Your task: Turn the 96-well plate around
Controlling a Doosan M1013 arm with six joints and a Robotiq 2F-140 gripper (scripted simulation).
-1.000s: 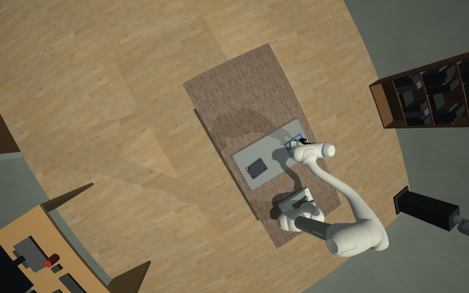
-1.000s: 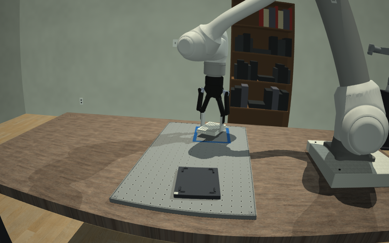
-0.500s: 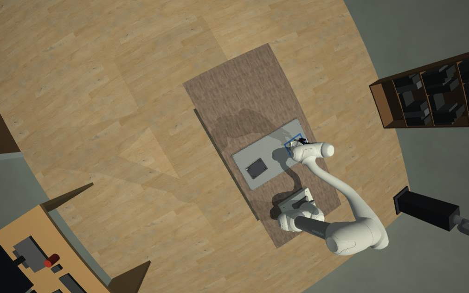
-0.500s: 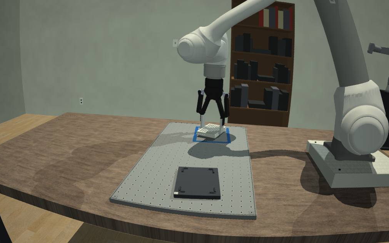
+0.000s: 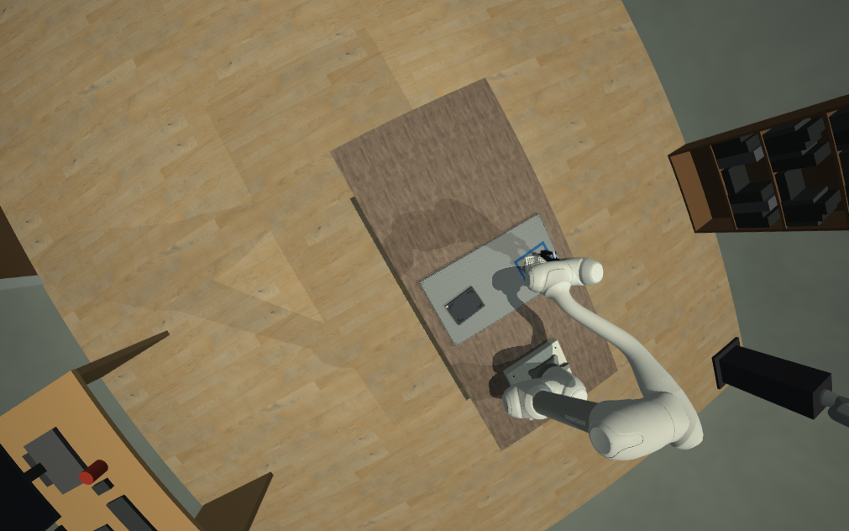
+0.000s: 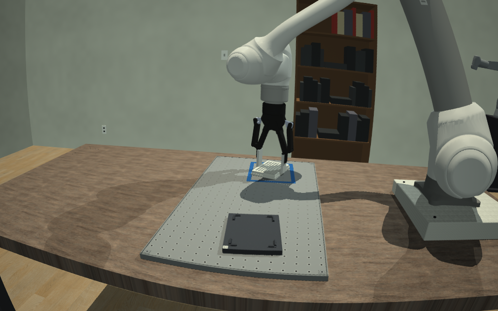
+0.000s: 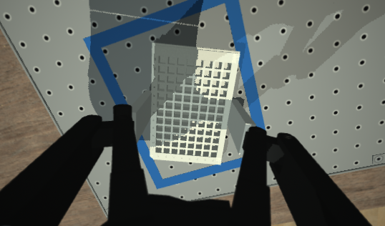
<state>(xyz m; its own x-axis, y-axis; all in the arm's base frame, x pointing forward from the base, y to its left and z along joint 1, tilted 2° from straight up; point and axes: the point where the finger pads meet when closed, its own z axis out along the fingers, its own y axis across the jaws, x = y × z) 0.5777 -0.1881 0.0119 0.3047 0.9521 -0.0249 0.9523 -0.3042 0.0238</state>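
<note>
Now: hand 20 mm above the white 96-well plate. From my hand the other things lie so: A1 label (510 mm to the left, 30 mm ahead, 20 mm below); then dark plate nest N1 (420 mm to the left, 30 mm below, 10 mm behind).
</note>
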